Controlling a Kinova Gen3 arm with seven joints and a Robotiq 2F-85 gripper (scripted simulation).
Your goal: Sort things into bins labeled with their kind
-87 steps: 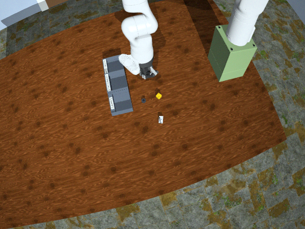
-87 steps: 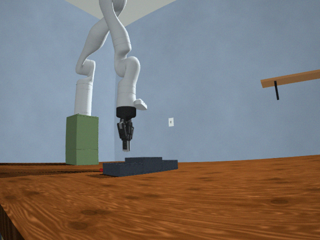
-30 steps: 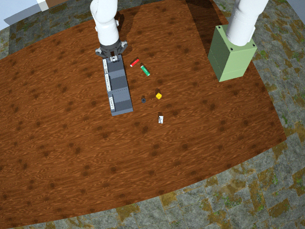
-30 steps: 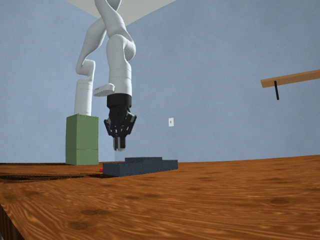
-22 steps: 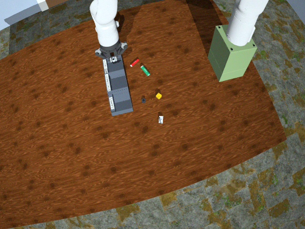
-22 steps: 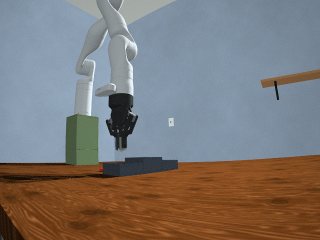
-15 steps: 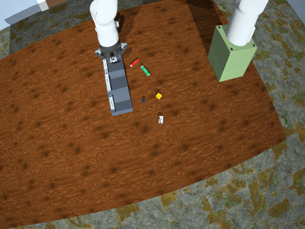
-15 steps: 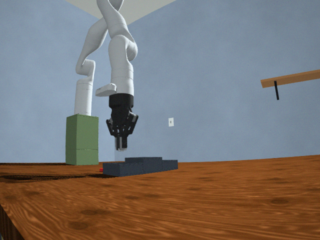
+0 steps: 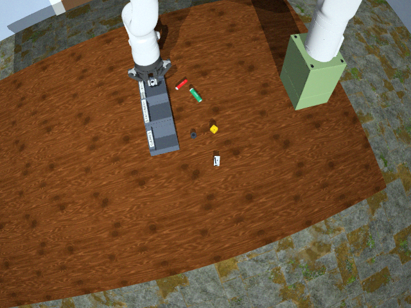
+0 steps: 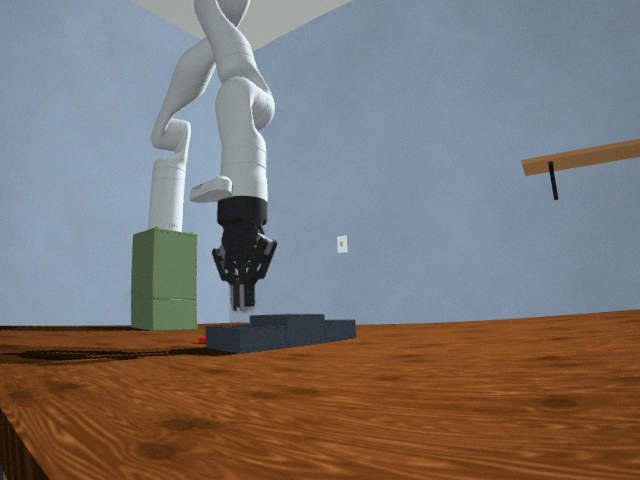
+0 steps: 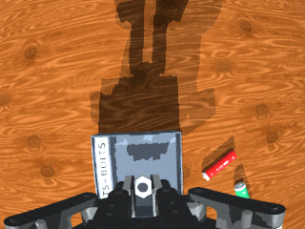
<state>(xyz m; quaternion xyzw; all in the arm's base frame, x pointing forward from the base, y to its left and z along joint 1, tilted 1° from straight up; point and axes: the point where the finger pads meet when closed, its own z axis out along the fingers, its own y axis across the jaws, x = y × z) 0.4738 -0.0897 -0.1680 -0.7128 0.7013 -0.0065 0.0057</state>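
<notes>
Now: hand 180 mm to the right of the dark nut, 90 mm past it and 70 mm above it. From my hand the other things lie so: red marker (90 mm behind, 70 mm below); then green marker (120 mm behind, 70 mm below, 50 mm to the left); then metal nut (20 mm below).
</notes>
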